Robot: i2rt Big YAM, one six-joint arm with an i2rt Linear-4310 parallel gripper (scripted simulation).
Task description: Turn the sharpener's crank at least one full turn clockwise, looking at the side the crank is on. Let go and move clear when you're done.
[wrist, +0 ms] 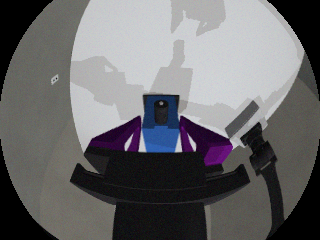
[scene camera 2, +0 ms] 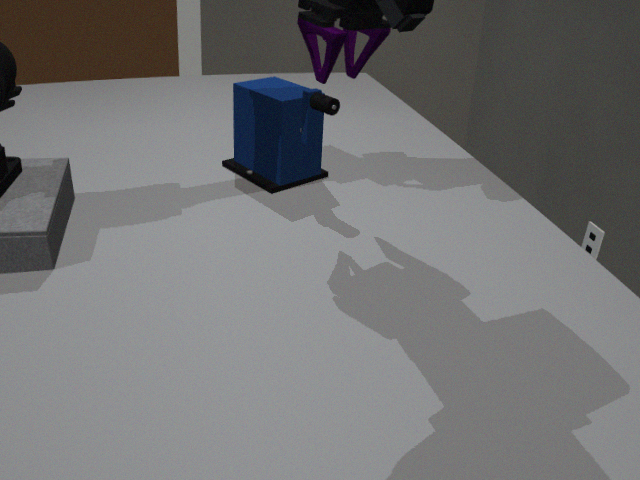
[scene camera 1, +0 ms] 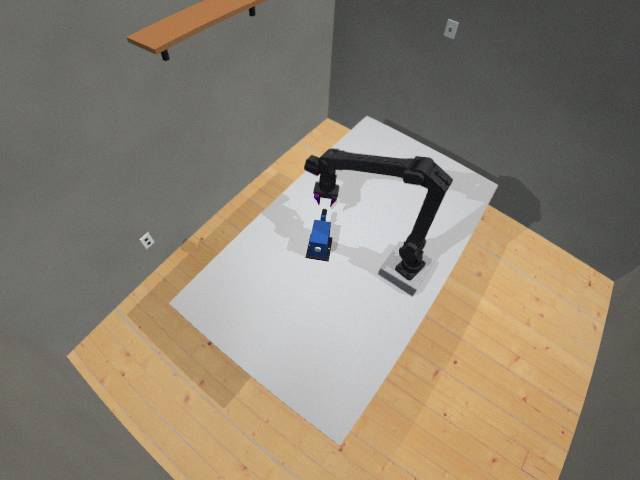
In view: the gripper (scene camera 2: 336,79) and a sharpener (scene camera 2: 268,152).
The gripper also shows in the wrist view (wrist: 160,119). The sharpener shows as well in the wrist view (wrist: 155,141).
